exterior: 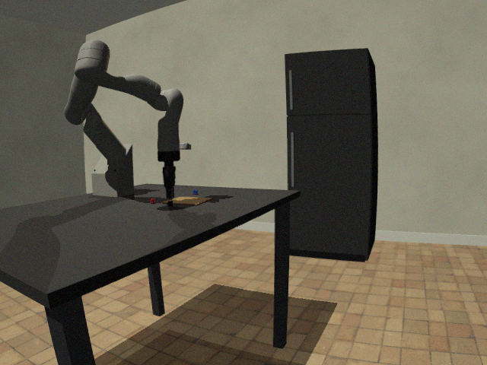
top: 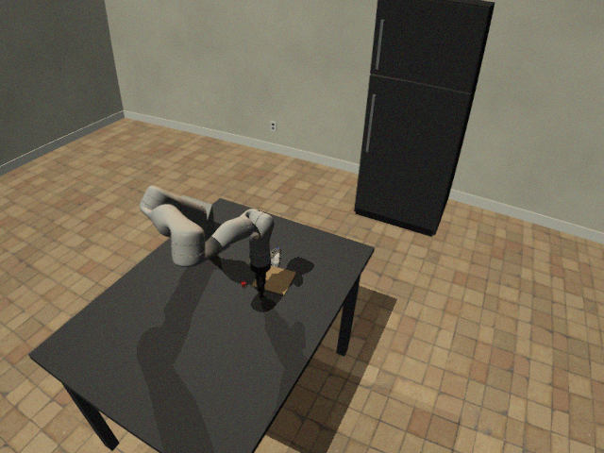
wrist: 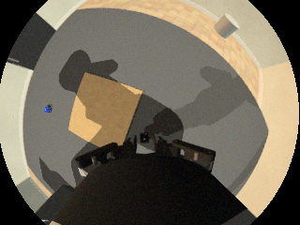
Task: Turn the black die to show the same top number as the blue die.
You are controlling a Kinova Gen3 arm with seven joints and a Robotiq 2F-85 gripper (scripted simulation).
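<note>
My hand is 3 cm above the black die. Round my hand: tan mat (10 cm to the left, 4 cm below); red die (9 cm behind, 2 cm to the left, 3 cm below); blue die (7 cm behind, 27 cm to the left, 3 cm below).
</note>
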